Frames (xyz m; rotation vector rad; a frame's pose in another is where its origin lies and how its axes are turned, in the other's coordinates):
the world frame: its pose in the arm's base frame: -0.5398 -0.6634 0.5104 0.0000 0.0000 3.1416
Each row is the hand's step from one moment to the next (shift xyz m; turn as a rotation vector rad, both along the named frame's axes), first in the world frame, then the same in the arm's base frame.
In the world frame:
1: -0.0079 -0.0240 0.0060 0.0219 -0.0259 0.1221
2: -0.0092 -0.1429 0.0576 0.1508 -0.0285 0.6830
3: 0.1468 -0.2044 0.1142 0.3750 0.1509 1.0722
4: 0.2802 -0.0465 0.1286 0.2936 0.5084 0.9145
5: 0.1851 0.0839 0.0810 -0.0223 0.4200 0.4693
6: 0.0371 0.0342 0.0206 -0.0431 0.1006 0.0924
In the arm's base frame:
1: 0.0079 0.0240 0.0060 -0.0219 0.0259 0.1221
2: 0.0092 0.1429 0.0576 -0.1508 0.0285 0.6830
3: -0.1468 0.2044 0.1142 -0.3750 -0.1509 1.0722
4: -0.2802 0.0465 0.1286 -0.2936 -0.5084 0.9145
5: -0.1851 -0.0839 0.0810 0.0223 -0.4200 0.4693
6: -0.0371 -0.0342 0.0206 0.0431 -0.1006 0.0924

